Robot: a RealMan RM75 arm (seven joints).
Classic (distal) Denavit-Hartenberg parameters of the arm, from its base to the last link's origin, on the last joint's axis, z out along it. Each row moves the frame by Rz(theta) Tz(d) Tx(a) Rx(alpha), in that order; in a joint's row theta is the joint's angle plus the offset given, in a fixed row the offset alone. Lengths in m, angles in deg.
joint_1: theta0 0, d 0.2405, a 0, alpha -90
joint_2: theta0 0, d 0, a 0, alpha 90
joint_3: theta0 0, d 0.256, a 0, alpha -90
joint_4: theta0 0, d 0, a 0, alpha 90
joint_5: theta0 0, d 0.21, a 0, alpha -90
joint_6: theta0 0, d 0, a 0, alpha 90
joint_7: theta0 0, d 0.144, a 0, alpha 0
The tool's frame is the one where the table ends.
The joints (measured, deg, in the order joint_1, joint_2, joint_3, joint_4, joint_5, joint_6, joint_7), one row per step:
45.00 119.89 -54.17 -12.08 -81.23 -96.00 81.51
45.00 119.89 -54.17 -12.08 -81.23 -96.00 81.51
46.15 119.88 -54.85 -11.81 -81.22 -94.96 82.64
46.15 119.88 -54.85 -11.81 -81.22 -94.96 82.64
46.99 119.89 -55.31 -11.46 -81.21 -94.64 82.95
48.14 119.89 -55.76 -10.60 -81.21 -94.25 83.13
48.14 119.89 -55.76 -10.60 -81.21 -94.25 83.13
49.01 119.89 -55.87 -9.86 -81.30 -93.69 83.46
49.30 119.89 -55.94 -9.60 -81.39 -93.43 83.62
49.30 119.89 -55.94 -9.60 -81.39 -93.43 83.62
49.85 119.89 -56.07 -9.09 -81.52 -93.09 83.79
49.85 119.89 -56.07 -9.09 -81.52 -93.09 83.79
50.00 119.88 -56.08 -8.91 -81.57 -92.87 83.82
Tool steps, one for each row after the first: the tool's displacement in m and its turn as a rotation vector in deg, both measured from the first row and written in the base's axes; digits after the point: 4 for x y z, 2 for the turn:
0.0000 0.0000 0.0000 0.00 0.00 0.00
-0.0050 0.0033 -0.0030 -1.11 -0.86 -0.07
-0.0050 0.0033 -0.0030 -1.11 -0.86 -0.07
-0.0089 0.0045 -0.0051 -1.75 -1.26 0.35
-0.0135 0.0056 -0.0083 -2.59 -1.71 0.74
-0.0135 0.0056 -0.0083 -2.59 -1.71 0.74
-0.0165 0.0070 -0.0108 -3.24 -2.10 0.60
-0.0173 0.0074 -0.0120 -3.53 -2.34 0.50
-0.0173 0.0074 -0.0120 -3.53 -2.34 0.50
-0.0190 0.0079 -0.0139 -4.01 -2.70 0.48
-0.0190 0.0079 -0.0139 -4.01 -2.70 0.48
-0.0191 0.0083 -0.0146 -4.09 -2.87 0.36

